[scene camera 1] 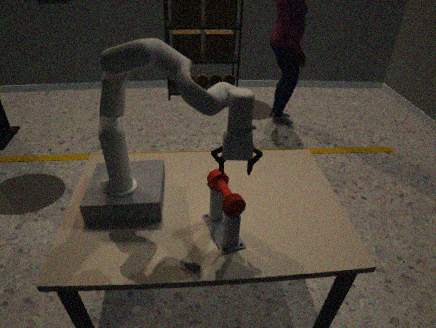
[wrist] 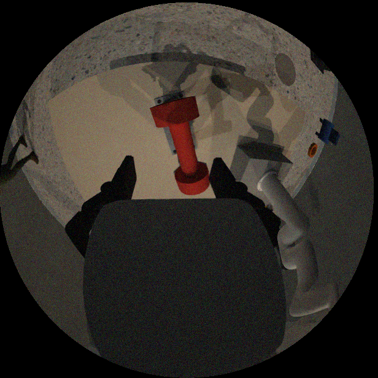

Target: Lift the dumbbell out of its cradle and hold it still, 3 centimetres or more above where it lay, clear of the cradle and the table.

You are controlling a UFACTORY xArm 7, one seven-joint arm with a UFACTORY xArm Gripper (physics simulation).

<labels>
gripper: scene camera 1; wrist
same spot on gripper: (scene camera 1: 237,148) = (wrist: 206,295)
</labels>
